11 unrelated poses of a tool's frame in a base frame.
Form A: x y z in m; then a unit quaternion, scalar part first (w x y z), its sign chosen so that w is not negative.
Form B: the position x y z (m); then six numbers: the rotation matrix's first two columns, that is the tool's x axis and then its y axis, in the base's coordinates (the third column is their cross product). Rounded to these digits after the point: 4 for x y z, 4 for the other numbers.
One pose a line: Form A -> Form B
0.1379 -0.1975 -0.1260 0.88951 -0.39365 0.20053 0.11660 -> 0.1379 -0.1975 -0.1260 0.8924 0.0496 -0.4485 -0.3653 0.6629 -0.6536
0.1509 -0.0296 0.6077 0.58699 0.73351 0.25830 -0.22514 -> 0.1509 -0.0296 0.6077 0.7652 0.1146 -0.6335 0.6432 -0.1774 0.7448
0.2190 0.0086 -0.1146 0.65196 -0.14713 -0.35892 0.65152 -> 0.2190 0.0086 -0.1146 -0.1066 0.9551 0.2763 -0.7439 0.1077 -0.6595
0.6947 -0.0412 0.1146 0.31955 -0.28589 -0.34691 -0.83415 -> 0.6947 -0.0412 0.1146 -0.6323 -0.3347 0.6987 0.7315 -0.5551 0.3960
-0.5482 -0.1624 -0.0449 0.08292 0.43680 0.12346 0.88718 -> -0.5482 -0.1624 -0.0449 -0.6047 0.2550 0.7546 -0.0393 -0.9558 0.2915
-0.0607 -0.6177 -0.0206 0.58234 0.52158 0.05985 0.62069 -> -0.0607 -0.6177 -0.0206 0.2223 0.7853 0.5778 -0.6605 -0.3146 0.6818
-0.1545 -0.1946 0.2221 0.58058 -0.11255 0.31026 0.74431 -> -0.1545 -0.1946 0.2221 -0.3005 0.7944 -0.5278 -0.9341 -0.1333 0.3312
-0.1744 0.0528 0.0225 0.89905 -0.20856 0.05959 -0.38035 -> -0.1744 0.0528 0.0225 0.7036 -0.7088 0.0515 0.6590 0.6237 -0.4203
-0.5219 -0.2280 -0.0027 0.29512 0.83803 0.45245 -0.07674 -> -0.5219 -0.2280 -0.0027 0.5788 0.7130 -0.3957 0.8036 -0.4164 0.4252
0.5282 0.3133 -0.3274 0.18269 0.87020 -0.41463 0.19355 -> 0.5282 0.3133 -0.3274 0.5812 -0.6509 0.4884 -0.7923 -0.5894 0.1574
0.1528 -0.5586 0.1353 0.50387 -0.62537 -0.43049 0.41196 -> 0.1528 -0.5586 0.1353 0.2899 0.9536 -0.0814 0.1233 -0.1216 -0.9849
